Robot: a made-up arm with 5 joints.
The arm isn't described. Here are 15 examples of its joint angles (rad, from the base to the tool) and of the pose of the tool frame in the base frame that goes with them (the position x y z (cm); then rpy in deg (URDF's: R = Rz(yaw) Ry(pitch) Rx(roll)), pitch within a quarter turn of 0, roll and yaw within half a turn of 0).
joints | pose
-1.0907 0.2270 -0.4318 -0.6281 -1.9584 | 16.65 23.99 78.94 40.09 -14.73 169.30
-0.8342 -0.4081 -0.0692 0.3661 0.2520 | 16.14 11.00 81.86 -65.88 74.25 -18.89
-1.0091 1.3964 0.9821 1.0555 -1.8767 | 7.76 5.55 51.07 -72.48 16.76 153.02
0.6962 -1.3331 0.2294 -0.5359 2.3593 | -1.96 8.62 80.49 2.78 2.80 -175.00
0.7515 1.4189 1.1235 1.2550 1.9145 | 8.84 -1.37 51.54 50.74 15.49 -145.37
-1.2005 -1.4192 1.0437 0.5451 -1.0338 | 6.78 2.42 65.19 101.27 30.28 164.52
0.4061 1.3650 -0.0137 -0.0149 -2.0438 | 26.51 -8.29 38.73 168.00 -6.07 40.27
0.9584 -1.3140 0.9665 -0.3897 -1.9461 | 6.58 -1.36 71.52 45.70 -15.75 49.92
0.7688 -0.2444 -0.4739 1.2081 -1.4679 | 16.27 -11.28 78.39 118.19 5.20 48.73
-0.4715 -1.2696 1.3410 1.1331 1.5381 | 7.05 2.44 58.79 -159.02 0.67 -64.73
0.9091 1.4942 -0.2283 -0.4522 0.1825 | 21.76 -23.43 39.66 -170.27 42.49 142.16
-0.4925 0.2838 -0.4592 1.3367 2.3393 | 27.67 14.82 68.91 -162.67 -16.07 -20.21
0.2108 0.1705 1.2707 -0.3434 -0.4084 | 17.78 -3.94 56.74 168.51 24.71 142.00
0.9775 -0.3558 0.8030 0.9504 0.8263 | 12.12 -11.17 63.08 -172.67 6.71 171.77
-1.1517 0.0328 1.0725 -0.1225 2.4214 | 9.61 16.01 59.31 -156.27 -24.64 19.47
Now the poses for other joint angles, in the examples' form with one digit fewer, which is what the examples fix.
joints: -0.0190 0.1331 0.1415 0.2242 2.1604
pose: 30.9 2.6 68.8 -123.2 -29.2 -71.2
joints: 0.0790 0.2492 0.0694 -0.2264 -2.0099
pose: 32.3 -1.3 67.3 95.8 -25.0 83.0
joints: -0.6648 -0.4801 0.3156 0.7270 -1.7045
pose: 15.9 9.0 71.3 122.5 -6.5 124.0
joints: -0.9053 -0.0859 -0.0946 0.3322 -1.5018
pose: 18.9 17.7 74.5 98.7 3.9 142.5
